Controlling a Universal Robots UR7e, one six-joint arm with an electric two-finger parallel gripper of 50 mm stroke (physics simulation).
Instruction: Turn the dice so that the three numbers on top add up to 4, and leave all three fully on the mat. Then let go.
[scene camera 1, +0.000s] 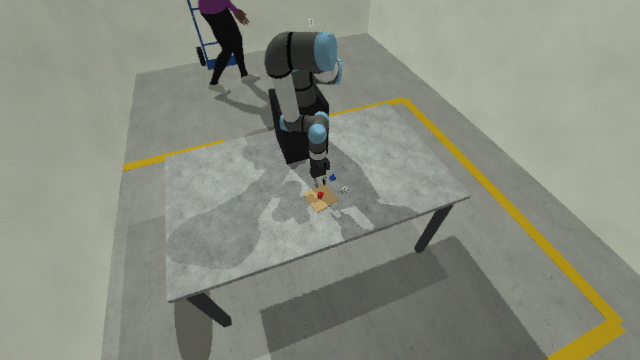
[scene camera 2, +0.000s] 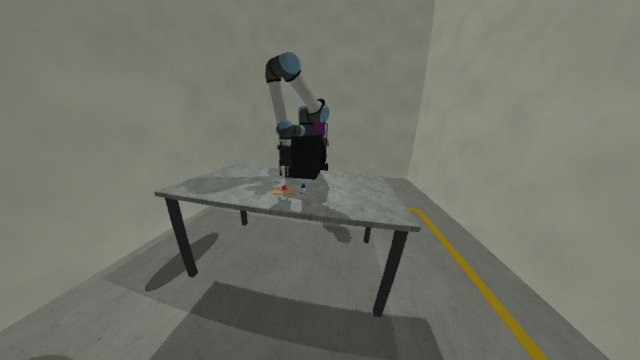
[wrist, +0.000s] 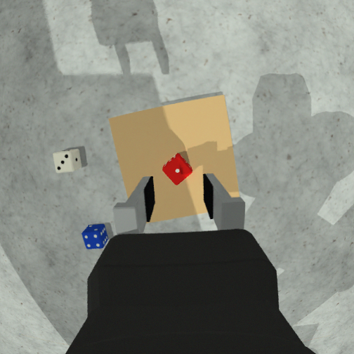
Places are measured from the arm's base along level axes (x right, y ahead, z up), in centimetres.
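Where they show: gripper, fingertip midpoint: (scene camera 1: 320, 185) (scene camera 2: 284, 175); arm's base, link origin: (scene camera 1: 302, 98) (scene camera 2: 306, 135).
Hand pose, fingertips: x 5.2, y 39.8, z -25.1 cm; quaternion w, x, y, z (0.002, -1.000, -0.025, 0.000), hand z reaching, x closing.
Observation:
Things, the pixels of their centre, and the offset from my fingertips. Level surfaces: height alone.
- red die, body centre: (scene camera 1: 320, 195) (scene camera 2: 284, 187) dx -0.1, dy +0.0, dz -8.4 cm
- tan mat, body centre: (scene camera 1: 320, 197) (scene camera 2: 284, 190) dx -0.1, dy +0.4, dz -9.9 cm
- white die, body centre: (scene camera 1: 344, 189) (scene camera 2: 303, 190) dx -13.7, dy +1.0, dz -8.8 cm
- blue die, body centre: (scene camera 1: 332, 177) (scene camera 2: 303, 185) dx -11.0, dy -9.3, dz -8.8 cm
- grey table, surface height: dz -10.0 cm
My gripper (scene camera 1: 320, 185) (scene camera 2: 284, 174) (wrist: 178, 188) is open and empty, above the table, fingers pointing down. In the wrist view the red die (scene camera 1: 320, 195) (scene camera 2: 284, 188) (wrist: 177, 170) shows just ahead of the gap between the fingertips. It lies on the tan mat (scene camera 1: 317, 206) (scene camera 2: 276, 192) (wrist: 137, 130), turned relative to the fingers, with one pip on top. The white die (scene camera 1: 344, 190) (scene camera 2: 303, 191) (wrist: 67, 161) lies on the table off the mat; its larger visible face shows three pips. The blue die (scene camera 1: 332, 177) (scene camera 2: 303, 185) (wrist: 95, 237) is also off the mat, with four pips on its largest visible face.
The grey table (scene camera 1: 215, 270) (scene camera 2: 360, 210) carries the mat and dice. The black robot base (scene camera 1: 295, 145) (scene camera 2: 305, 157) stands behind them. A person (scene camera 1: 225, 42) stands by a blue hand truck (scene camera 1: 198, 30) beyond the table. Arm shadows cross the table and mat.

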